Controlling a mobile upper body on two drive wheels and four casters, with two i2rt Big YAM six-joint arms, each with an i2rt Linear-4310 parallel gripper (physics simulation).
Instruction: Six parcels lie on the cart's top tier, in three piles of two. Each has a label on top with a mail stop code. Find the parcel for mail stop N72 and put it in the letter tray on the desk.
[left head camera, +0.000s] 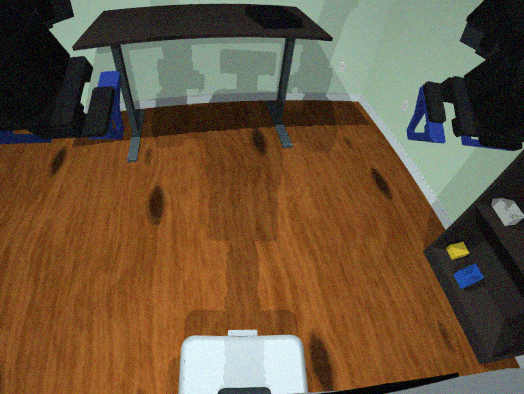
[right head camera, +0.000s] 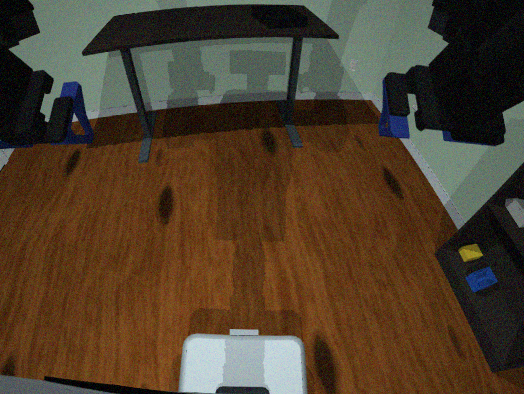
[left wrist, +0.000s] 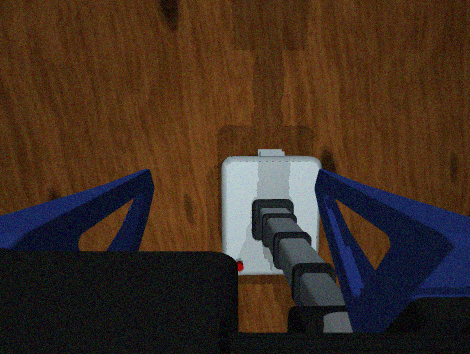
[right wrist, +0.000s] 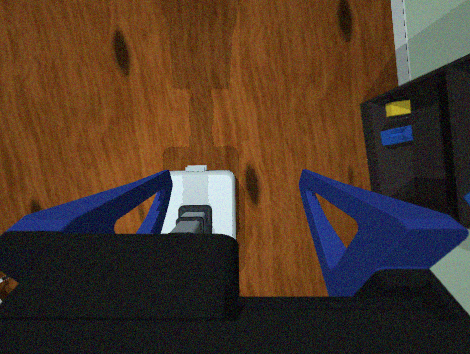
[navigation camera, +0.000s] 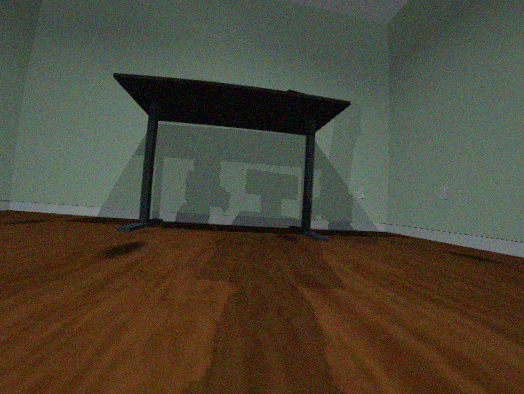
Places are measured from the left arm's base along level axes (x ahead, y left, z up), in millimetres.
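Where they show: left gripper, fingertip midpoint: (left head camera: 85, 135) (right head camera: 61, 140) (left wrist: 234, 178); right gripper, fingertip midpoint: (left head camera: 436, 137) (right head camera: 413, 133) (right wrist: 235, 176).
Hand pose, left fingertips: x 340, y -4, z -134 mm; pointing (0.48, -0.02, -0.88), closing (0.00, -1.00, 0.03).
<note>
After its pixels a point has its place.
A dark desk (left head camera: 175, 22) @[z -460, x 1897, y 228 mm] (right head camera: 185, 22) @[z -460, x 1955, y 217 mm] (navigation camera: 225, 102) @[z -485, x 1880, y 115 mm] on two grey legs stands against the far wall. A black, flat, tray-like object (left head camera: 274, 17) @[z -457, x 2101, y -409 mm] (right head camera: 280, 17) @[z -461, x 2100, y -408 mm] lies toward the right end of its top; its inside is too dark to make out. The cart, its parcels and their labels do not show in these views. My left gripper (left head camera: 75, 137) @[z -134, x 340, y -4 mm] (right head camera: 47, 144) @[z -134, x 340, y -4 mm] (left wrist: 234, 178) @[z -134, x 340, y -4 mm] is open and empty, held above the floor. My right gripper (left head camera: 452, 141) @[z -128, x 360, y -457 mm] (right head camera: 427, 137) @[z -128, x 360, y -457 mm] (right wrist: 235, 176) @[z -128, x 360, y -457 mm] is open and empty too. Both are far from the desk.
A dark bookshelf (left head camera: 452, 288) @[z -1322, x 508, y -1532 mm] (right head camera: 465, 305) @[z -1365, x 435, y -1546 mm] stands at the right, holding a yellow box (left head camera: 457, 250) @[z -1264, x 743, y -1647 mm] (right head camera: 470, 252) @[z -1265, x 744, y -1651 mm] (right wrist: 398, 108) @[z -1265, x 748, y -1656 mm], a blue box (left head camera: 469, 276) @[z -1308, x 568, y -1704 mm] (right head camera: 481, 279) @[z -1307, x 570, y -1694 mm] (right wrist: 397, 135) @[z -1308, x 565, y -1700 mm] and a white box (left head camera: 508, 211) @[z -762, x 698, y -1587 mm] (right head camera: 516, 212) @[z -794, x 721, y -1589 mm]. My white base (left head camera: 205, 365) @[z -1150, x 194, y -71 mm] (right head camera: 205, 365) @[z -1150, x 185, y -71 mm] shows at the bottom. Green walls meet beyond the desk.
</note>
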